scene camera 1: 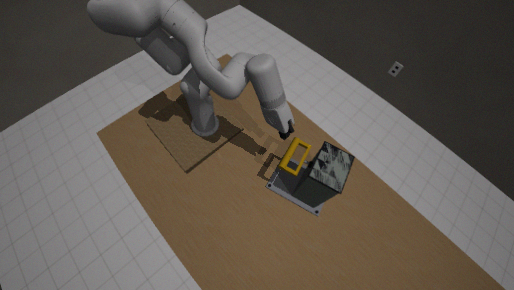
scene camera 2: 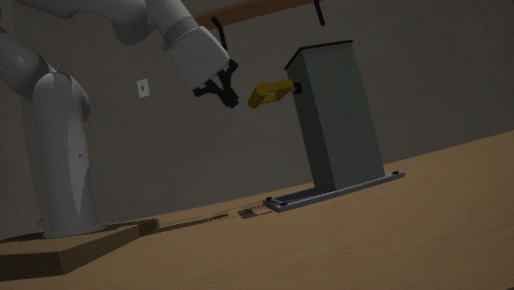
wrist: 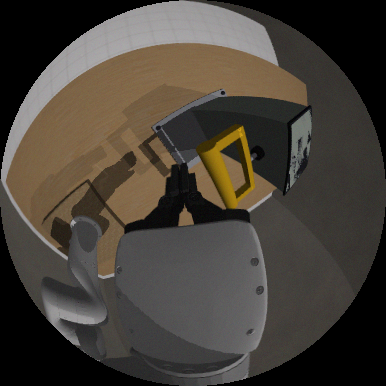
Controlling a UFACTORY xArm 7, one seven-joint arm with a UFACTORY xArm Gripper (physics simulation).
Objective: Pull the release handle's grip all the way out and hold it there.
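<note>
The yellow release handle (scene camera 1: 285, 165) (scene camera 2: 258, 95) (wrist: 218, 170) is a rectangular loop with a thick round grip bar. It stands close to the side of the dark grey-green housing (scene camera 1: 320, 185) (scene camera 2: 340, 115) (wrist: 250, 120), with a very short length of rod showing at the black collar (scene camera 2: 297, 88) (wrist: 258, 152). My gripper (scene camera 1: 286, 135) (scene camera 2: 232, 104) (wrist: 181, 172) is shut and empty. Its fingertips are beside the grip bar, on the side away from the housing, with a small gap between them and the bar.
The housing stands on a grey base plate (scene camera 1: 292, 199) (scene camera 2: 350, 188) (wrist: 190, 109) bolted to the wooden table (scene camera 1: 225, 215) (scene camera 2: 350, 240) (wrist: 125, 80). A low wooden board (scene camera 1: 187, 157) (scene camera 2: 30, 255) lies at the arm's base. A brown shelf (scene camera 2: 250, 11) with black brackets is on the wall.
</note>
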